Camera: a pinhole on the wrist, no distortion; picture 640 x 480 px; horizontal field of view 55.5 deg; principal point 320.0 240.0 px. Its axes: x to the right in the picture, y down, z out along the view. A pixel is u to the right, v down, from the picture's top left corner.
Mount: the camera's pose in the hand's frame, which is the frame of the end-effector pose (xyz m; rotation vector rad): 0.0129 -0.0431 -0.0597 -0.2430 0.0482 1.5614
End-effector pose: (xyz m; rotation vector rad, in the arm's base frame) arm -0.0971 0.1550 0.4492 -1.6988 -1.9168 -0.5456
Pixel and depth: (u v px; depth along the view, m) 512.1 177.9 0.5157
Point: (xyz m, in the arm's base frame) 0.0654 0.4420 0.1137
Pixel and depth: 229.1 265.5 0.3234
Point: -0.1544 0.2788 0.2187
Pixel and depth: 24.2 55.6 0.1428
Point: -0.1950 0.2324 0.3989
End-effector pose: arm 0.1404 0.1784 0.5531 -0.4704 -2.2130 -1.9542
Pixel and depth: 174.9 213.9 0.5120
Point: 0.1887 0.6257 0.4147
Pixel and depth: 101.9 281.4 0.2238
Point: 0.1584 0.3352 0.4436
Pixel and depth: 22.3 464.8 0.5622
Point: 0.3678 0.6280 0.1987
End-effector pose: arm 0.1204 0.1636 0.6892 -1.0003 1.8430 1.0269
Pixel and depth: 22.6 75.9 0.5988
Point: 0.4291 0.5961 0.3252
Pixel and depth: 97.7 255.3 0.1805
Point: 0.2246 0.2549 0.6348
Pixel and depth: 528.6 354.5 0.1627
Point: 0.1189 0.2641 0.7024
